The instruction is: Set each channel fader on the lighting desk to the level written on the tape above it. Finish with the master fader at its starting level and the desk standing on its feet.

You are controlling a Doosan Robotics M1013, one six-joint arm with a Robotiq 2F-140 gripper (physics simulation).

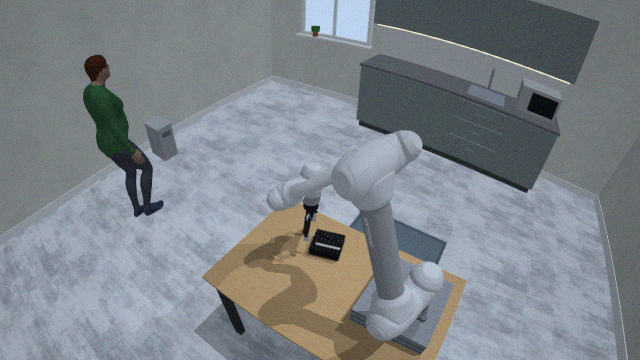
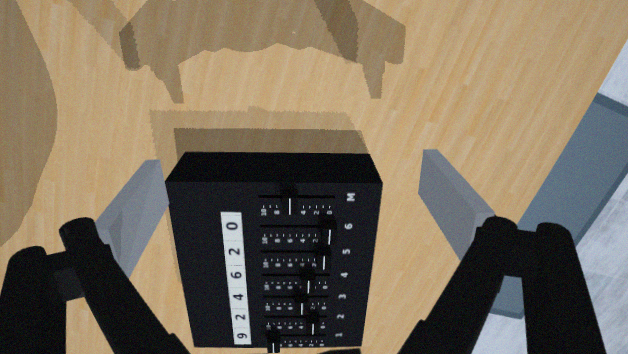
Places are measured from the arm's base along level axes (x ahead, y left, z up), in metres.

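Pixels of known places: gripper, fingertip midpoint: (image 1: 309, 230) (image 2: 293, 177).
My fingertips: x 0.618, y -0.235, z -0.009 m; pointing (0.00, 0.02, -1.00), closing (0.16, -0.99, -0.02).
Observation:
Behind a point stands the place of what it marks.
The black lighting desk (image 1: 325, 253) @[y -0.162, x 0.497, z -0.059 m] (image 2: 207, 280) @[y -0.182, x 0.504, z -0.048 m] lies level on the table; its feet are hidden. Its tape (image 2: 233, 239) @[y -0.200, x 0.545, z -0.048 m] reads 9, 2, 4, 6, 2, 0 for channels 1 to 6. Fader 1 (image 2: 273, 336) @[y -0.237, x 0.457, z -0.041 m] is near 9, fader 2 (image 2: 312, 316) @[y -0.265, x 0.482, z -0.042 m] near 2, fader 3 (image 2: 300, 296) @[y -0.253, x 0.503, z -0.041 m] near 4, fader 4 (image 2: 307, 274) @[y -0.256, x 0.525, z -0.041 m] near 3. Fader 5 (image 2: 323, 251) @[y -0.264, x 0.548, z -0.040 m] is between 0 and 1, fader 6 (image 2: 328, 223) @[y -0.264, x 0.570, z -0.042 m] at 0. The master fader (image 2: 289, 190) @[y -0.235, x 0.591, z -0.045 m] is near 6. My gripper (image 1: 310, 228) @[y -0.235, x 0.618, z -0.009 m] (image 2: 293, 177) @[y -0.235, x 0.618, z -0.009 m] is open and empty above the desk's master end, one finger towards each side.
The wooden table (image 1: 240, 280) @[y 0.163, x 0.829, z -0.103 m] carries the desk and the arm's grey base plate (image 1: 430, 325) @[y 0.097, x -0.119, z -0.007 m]. A blue-grey panel (image 1: 417, 240) (image 2: 565, 185) lies beyond the table's edge. A person in green (image 1: 107, 117) stands at the left, away from the table, near a grey bin (image 1: 161, 140).

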